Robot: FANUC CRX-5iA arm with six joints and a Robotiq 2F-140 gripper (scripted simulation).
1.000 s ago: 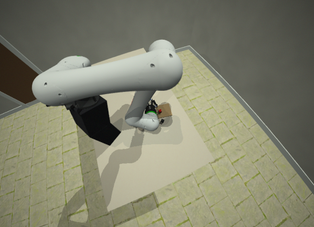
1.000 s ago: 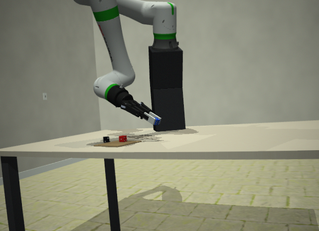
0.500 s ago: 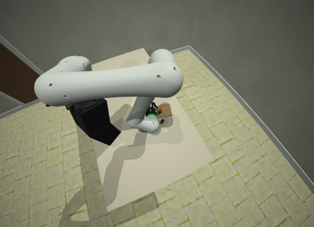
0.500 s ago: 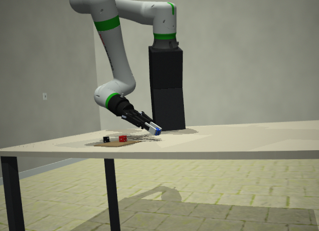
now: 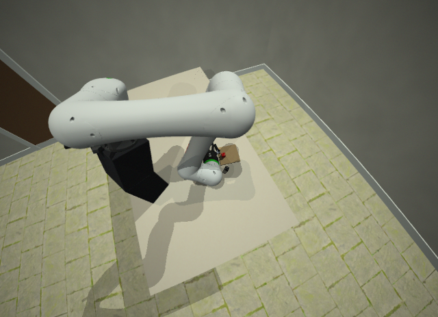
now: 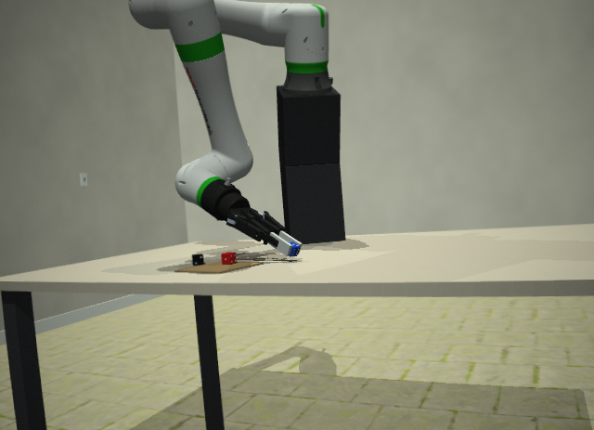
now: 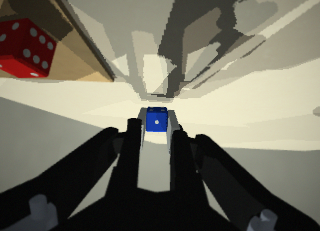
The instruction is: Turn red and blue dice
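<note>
Right now my hand is 2 cm to the right of the blue die, 1 cm short of it and 1 cm above it. Also, from my hand: red die 12 cm to the right, 4 cm ahead, 2 cm below; then black die 22 cm to the right, 3 cm below, 2 cm ahead; then brown mat 13 cm to the right, 8 cm ahead, 4 cm below.
</note>
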